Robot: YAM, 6 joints.
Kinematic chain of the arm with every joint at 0, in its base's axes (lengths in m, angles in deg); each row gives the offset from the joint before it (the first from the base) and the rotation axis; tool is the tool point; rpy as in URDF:
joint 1: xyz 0 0 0.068 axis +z
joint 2: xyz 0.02 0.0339 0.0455 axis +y
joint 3: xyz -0.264 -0.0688 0 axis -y
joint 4: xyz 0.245 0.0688 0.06 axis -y
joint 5: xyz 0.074 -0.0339 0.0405 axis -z
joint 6: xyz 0.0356 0 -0.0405 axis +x
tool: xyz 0 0 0 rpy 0 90 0
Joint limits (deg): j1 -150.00..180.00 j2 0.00..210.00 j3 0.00..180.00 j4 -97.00..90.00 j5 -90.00..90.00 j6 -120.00..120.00
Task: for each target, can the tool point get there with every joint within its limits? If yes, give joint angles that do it. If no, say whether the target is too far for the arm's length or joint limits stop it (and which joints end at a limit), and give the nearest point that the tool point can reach.
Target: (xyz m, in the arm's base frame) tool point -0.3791 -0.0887 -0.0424
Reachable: no: joint limits stop it (at a limit: joint 1) | nearest point -0.3791 -0.0356 -0.0424 | short by 0.053 m
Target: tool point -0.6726 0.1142 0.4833
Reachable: no: too far | nearest point -0.5584 0.0948 0.4186 | short by 0.133 m
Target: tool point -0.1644 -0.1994 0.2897
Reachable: yes | joints -124.44 67.31 34.81 40.24 39.93 -60.07
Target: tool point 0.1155 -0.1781 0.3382
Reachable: yes | joints -59.15 52.03 47.78 -9.07 -12.75 -72.68
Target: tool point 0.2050 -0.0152 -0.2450
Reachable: yes | joints -5.98 183.48 75.70 -15.84 -10.07 75.46
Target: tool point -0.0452 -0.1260 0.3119
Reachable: yes | joints -95.86 36.69 19.52 55.71 64.56 9.95
